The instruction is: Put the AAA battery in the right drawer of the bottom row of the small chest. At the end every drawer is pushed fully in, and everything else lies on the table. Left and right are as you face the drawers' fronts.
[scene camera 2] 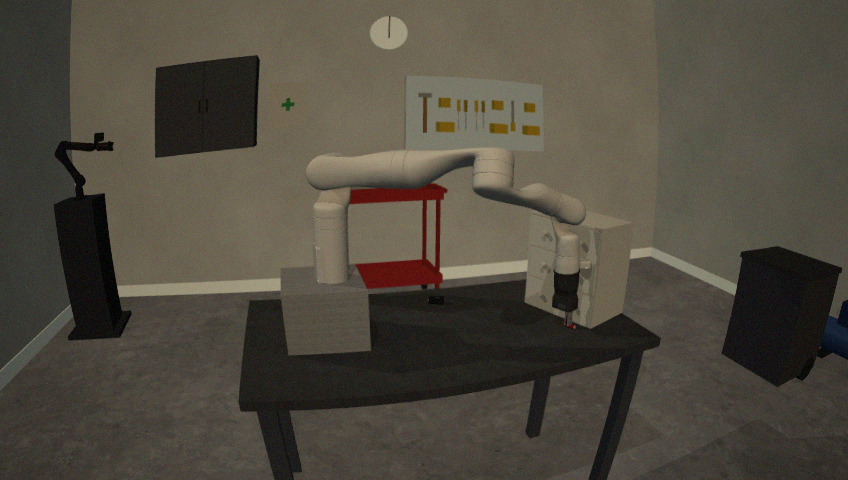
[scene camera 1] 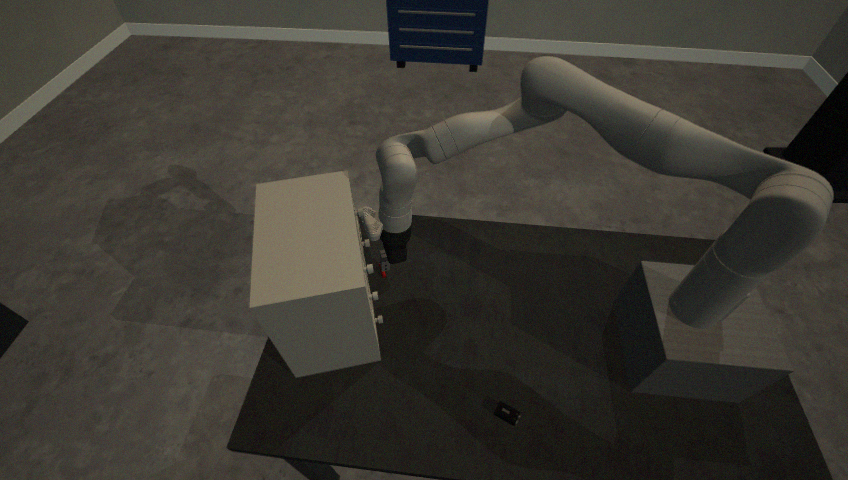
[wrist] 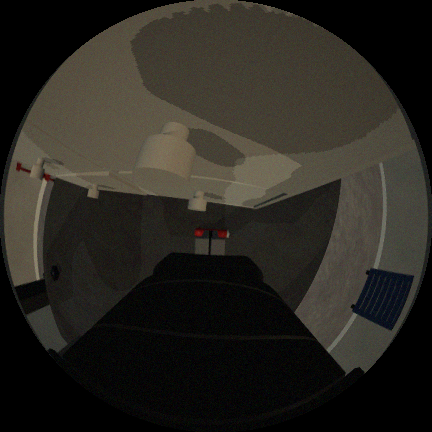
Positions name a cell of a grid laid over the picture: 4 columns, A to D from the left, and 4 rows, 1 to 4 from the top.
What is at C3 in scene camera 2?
My gripper.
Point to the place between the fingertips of my gripper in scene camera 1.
B3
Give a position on a cream chest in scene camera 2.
At C2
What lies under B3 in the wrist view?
My gripper.
